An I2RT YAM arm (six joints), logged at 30 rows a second.
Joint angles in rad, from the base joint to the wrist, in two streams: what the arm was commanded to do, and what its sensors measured. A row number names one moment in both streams.
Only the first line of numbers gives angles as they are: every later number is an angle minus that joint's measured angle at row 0.
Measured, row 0:
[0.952, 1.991, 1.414, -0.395, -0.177, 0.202]
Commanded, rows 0 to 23:
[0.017, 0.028, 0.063, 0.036, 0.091, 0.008]
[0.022, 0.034, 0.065, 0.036, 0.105, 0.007]
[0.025, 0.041, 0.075, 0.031, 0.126, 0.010]
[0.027, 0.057, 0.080, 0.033, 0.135, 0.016]
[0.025, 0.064, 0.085, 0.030, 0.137, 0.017]
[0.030, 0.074, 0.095, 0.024, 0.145, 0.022]
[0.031, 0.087, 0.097, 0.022, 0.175, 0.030]
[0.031, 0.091, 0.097, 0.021, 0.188, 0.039]
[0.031, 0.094, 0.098, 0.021, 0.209, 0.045]
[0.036, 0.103, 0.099, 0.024, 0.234, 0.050]
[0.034, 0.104, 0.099, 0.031, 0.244, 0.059]
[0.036, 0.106, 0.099, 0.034, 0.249, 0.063]
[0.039, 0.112, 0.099, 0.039, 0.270, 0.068]
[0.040, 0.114, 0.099, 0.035, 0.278, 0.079]
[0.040, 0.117, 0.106, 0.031, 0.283, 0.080]
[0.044, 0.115, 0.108, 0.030, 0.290, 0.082]
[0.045, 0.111, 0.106, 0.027, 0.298, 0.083]
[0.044, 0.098, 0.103, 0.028, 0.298, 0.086]
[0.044, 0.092, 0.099, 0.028, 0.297, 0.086]
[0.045, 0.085, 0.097, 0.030, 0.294, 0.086]
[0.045, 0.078, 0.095, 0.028, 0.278, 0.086]
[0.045, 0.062, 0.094, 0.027, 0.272, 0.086]
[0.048, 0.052, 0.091, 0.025, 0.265, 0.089]
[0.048, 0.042, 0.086, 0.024, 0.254, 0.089]
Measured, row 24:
[0.037, 0.089, 0.067, 0.014, 0.255, 0.074]
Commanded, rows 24 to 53:
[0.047, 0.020, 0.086, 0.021, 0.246, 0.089]
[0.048, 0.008, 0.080, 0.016, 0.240, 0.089]
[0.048, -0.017, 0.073, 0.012, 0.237, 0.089]
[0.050, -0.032, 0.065, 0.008, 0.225, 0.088]
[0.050, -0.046, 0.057, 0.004, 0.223, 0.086]
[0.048, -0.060, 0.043, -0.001, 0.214, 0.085]
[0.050, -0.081, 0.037, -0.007, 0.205, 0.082]
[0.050, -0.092, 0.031, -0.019, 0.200, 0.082]
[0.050, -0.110, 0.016, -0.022, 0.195, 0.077]
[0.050, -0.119, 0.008, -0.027, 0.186, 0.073]
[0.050, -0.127, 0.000, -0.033, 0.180, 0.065]
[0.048, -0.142, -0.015, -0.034, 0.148, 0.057]
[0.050, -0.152, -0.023, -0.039, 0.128, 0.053]
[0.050, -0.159, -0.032, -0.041, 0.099, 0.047]
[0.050, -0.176, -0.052, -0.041, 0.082, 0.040]
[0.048, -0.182, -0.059, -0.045, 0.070, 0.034]
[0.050, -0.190, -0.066, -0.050, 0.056, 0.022]
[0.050, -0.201, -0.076, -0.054, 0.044, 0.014]
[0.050, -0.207, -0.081, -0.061, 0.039, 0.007]
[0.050, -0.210, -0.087, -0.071, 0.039, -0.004]
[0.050, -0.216, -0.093, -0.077, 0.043, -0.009]
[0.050, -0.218, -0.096, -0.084, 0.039, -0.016]
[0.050, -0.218, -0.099, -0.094, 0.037, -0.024]
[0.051, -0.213, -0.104, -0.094, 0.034, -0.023]
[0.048, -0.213, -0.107, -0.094, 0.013, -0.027]
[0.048, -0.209, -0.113, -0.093, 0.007, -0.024]
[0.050, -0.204, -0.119, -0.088, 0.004, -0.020]
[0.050, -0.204, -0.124, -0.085, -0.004, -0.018]
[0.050, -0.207, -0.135, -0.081, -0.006, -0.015]
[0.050, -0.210, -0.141, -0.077, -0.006, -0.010]
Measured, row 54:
[0.039, -0.164, -0.123, -0.077, 0.027, -0.002]
